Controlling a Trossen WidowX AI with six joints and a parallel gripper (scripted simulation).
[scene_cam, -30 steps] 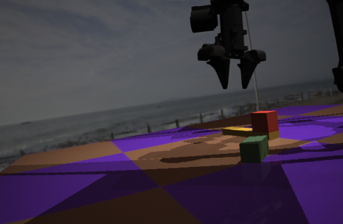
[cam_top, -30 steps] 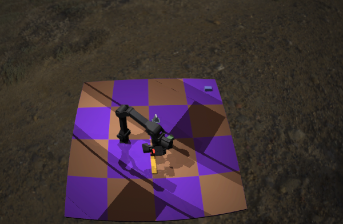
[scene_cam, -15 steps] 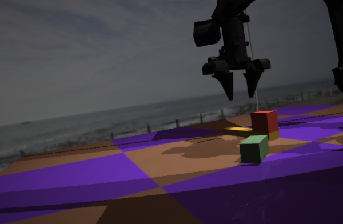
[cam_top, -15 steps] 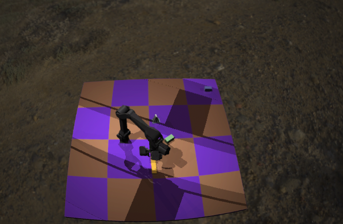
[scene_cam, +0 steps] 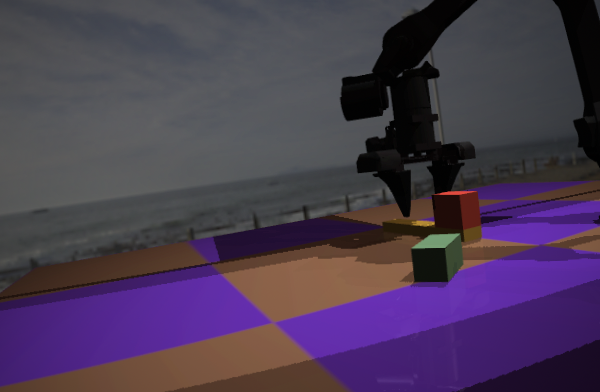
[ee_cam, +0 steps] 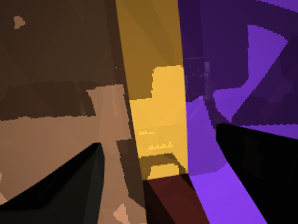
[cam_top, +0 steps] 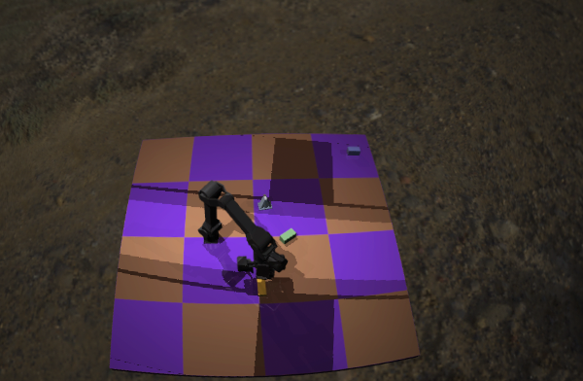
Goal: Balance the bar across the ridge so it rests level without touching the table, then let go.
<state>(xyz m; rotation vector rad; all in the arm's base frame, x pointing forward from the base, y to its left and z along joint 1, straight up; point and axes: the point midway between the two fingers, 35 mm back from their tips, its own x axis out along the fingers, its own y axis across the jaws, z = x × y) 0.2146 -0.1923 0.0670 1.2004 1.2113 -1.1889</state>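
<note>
The green block lies 18 cm to the left of my gripper tip, 13 cm ahead of it and 2 cm below it. From my gripper tip the other things lie so: light-blue block 69 cm to the left, 53 cm ahead, 2 cm below.
</note>
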